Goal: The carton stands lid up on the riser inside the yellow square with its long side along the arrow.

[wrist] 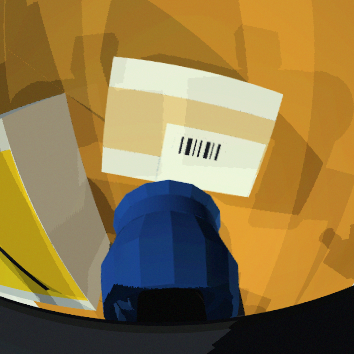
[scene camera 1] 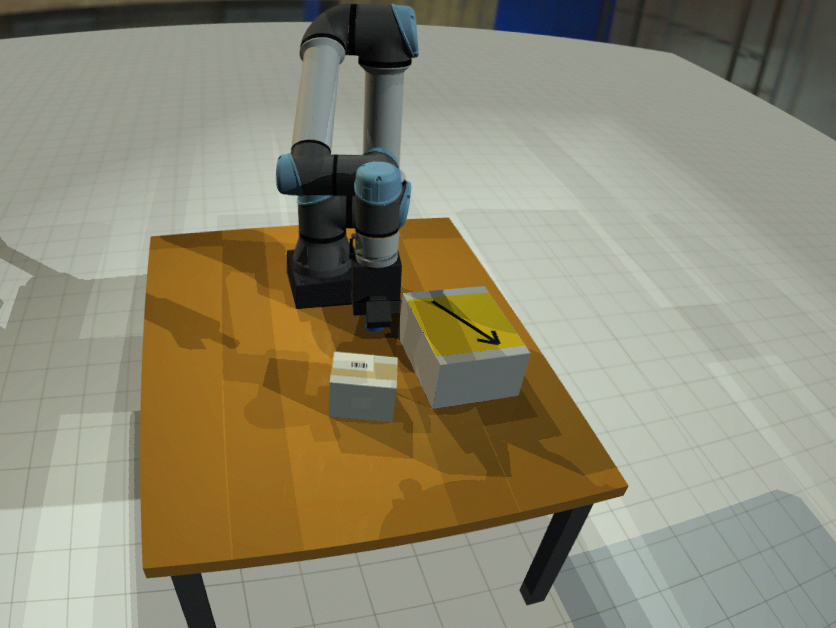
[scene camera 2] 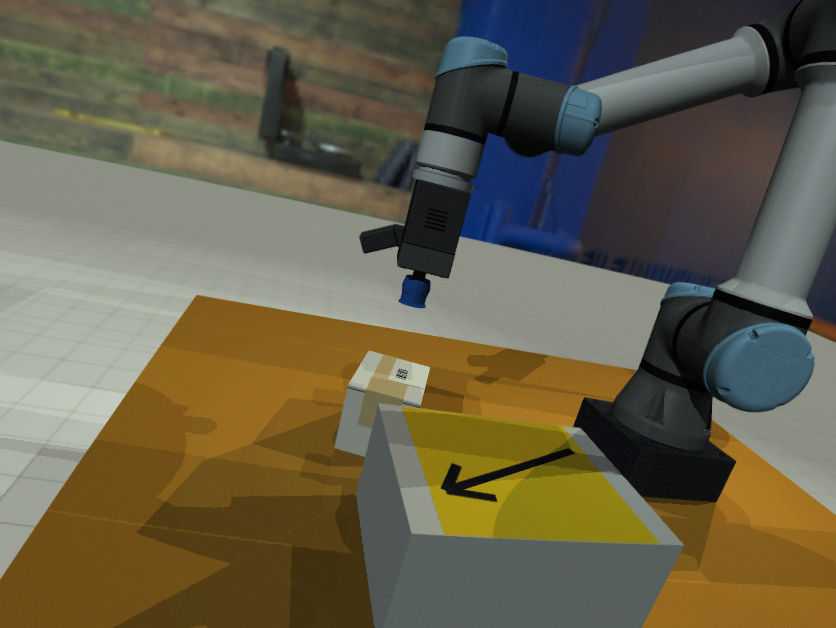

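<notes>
A white carton [scene camera 1: 362, 388] [scene camera 2: 385, 392] [wrist: 185, 125] stands on the table beside the riser, with a tan tape band and a barcode label on its upper face. The riser [scene camera 1: 483, 383] [scene camera 2: 527, 581] [wrist: 65, 190] is a grey block with a yellow square [scene camera 1: 466, 321] [scene camera 2: 533, 503] [wrist: 20, 225] on top. A black arrow [scene camera 1: 466, 322] [scene camera 2: 510, 469] lies on the square; part of it shows in the wrist view. My gripper's blue suction cup [scene camera 1: 375, 327] [scene camera 2: 413, 304] [wrist: 167, 187] is open and holds nothing. It hangs above the table, higher than the carton and apart from it.
The wooden table [scene camera 1: 304, 500] [scene camera 2: 101, 486] carries the arm's dark base [scene camera 1: 317, 290] [scene camera 2: 675, 469] behind the carton and riser. The riser stands close to the carton, near one side edge of the table. Shadows of the arm fall on the table.
</notes>
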